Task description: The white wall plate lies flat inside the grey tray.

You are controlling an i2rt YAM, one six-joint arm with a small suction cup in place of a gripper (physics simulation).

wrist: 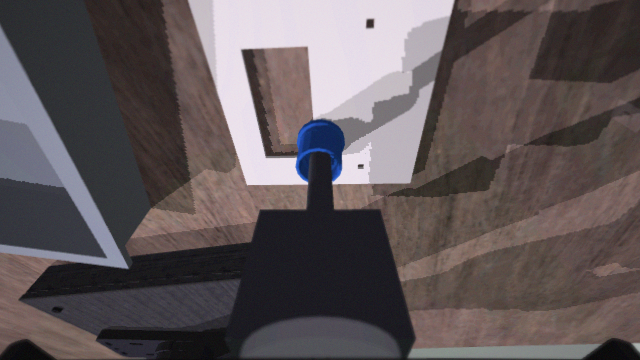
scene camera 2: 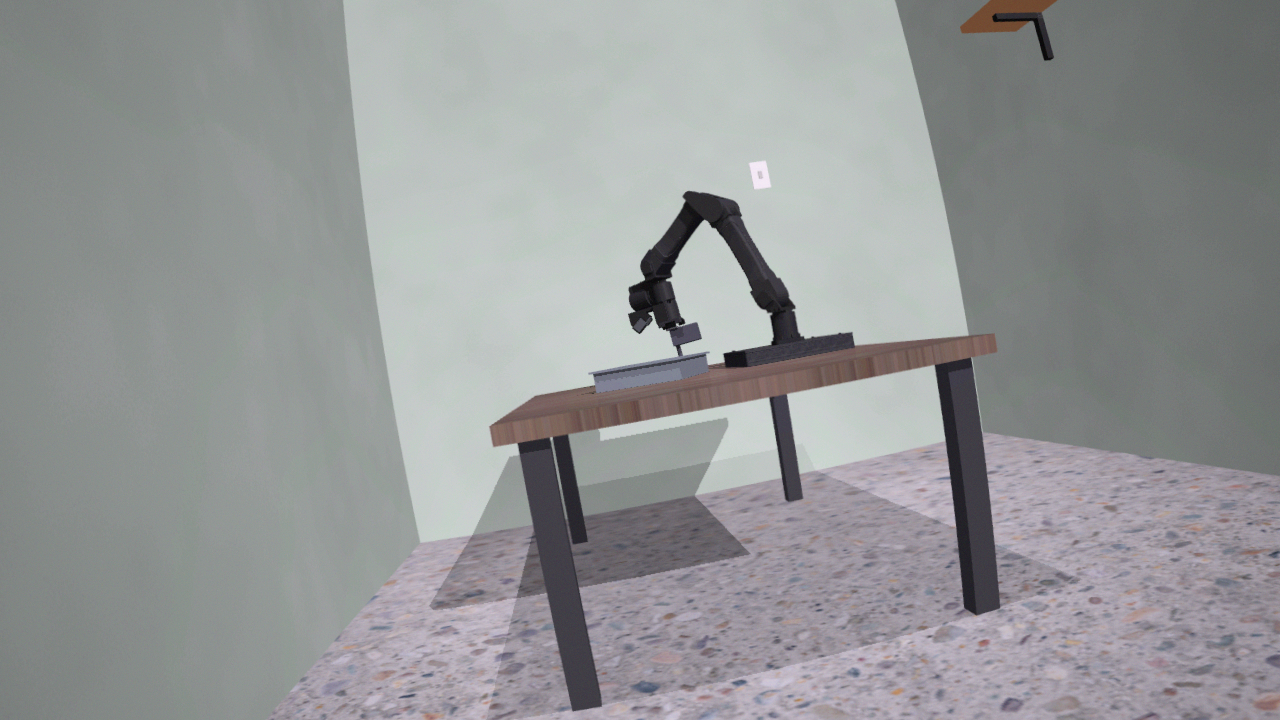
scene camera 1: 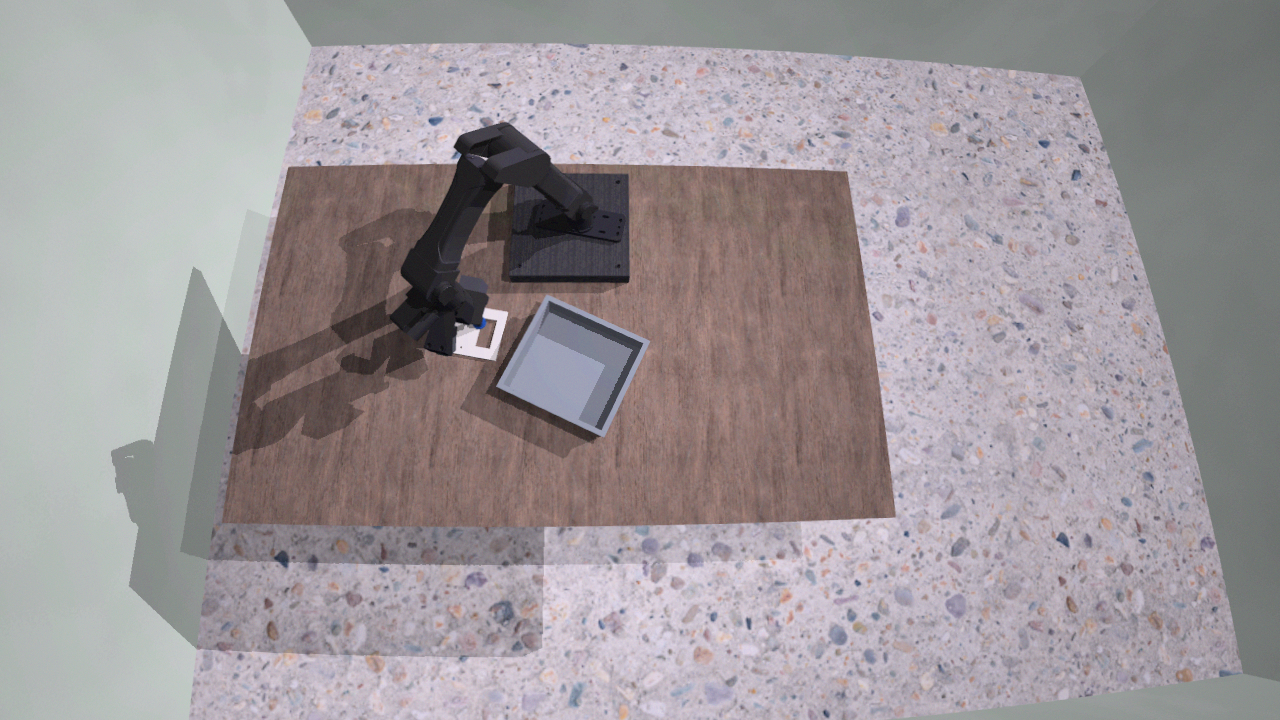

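Observation:
The white wall plate [scene camera 1: 468, 343] [wrist: 340, 60] lies flat on the wooden table, outside the tray, with a rectangular opening and small screw holes. My gripper's blue suction cup [scene camera 1: 483, 323] [wrist: 321, 142] is down on the plate near one short edge, overlapping the corner of the opening, and appears shut on the plate. The contact face itself is hidden. The grey tray [scene camera 1: 550, 411] [scene camera 2: 648, 371] [wrist: 82, 200] stands close beside the plate, turned at an angle, with nothing in it in scene camera 1. In scene camera 2 the tray hides the plate and cup.
The arm's black base board [scene camera 1: 572, 265] [scene camera 2: 760, 355] [wrist: 165, 295] is fixed to the table [scene camera 1: 733, 358] [scene camera 2: 859, 376], just behind the tray. The tray's raised walls stand between its inside and the plate. Arm shadows fall across the plate and the table's left side.

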